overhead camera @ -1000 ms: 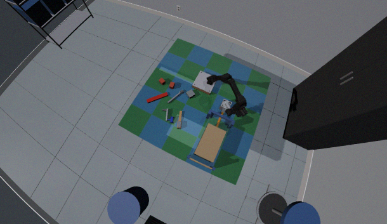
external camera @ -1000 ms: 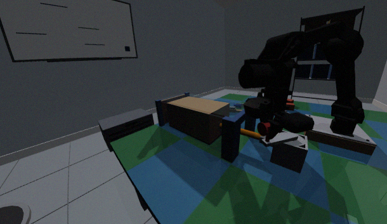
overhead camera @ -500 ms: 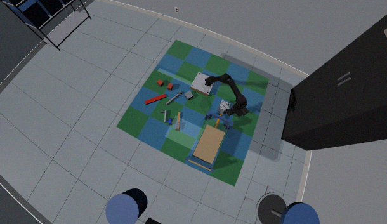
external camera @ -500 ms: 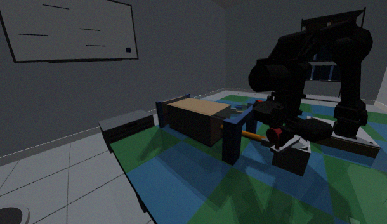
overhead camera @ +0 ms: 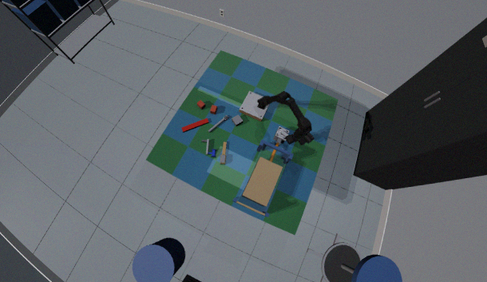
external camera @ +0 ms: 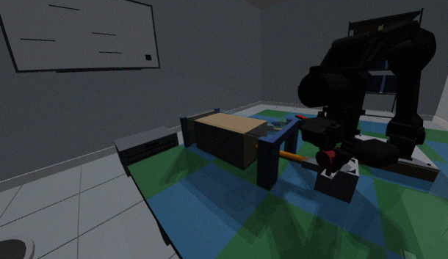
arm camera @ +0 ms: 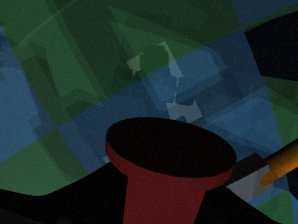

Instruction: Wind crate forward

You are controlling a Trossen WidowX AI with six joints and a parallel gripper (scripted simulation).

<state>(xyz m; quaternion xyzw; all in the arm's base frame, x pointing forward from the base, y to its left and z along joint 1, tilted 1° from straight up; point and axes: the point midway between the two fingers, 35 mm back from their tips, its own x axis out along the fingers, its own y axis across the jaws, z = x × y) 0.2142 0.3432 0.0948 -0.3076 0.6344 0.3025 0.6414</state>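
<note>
The grey crank arm is 40 mm to the right of my gripper tip, 10 mm below it and 10 mm behind it. From my gripper tip the other things lie so: red knob (20 mm above); blue steel frame (140 mm ahead, 110 mm to the right, 10 mm below); grey winch (110 mm to the right, 80 mm below, 40 mm behind).
</note>
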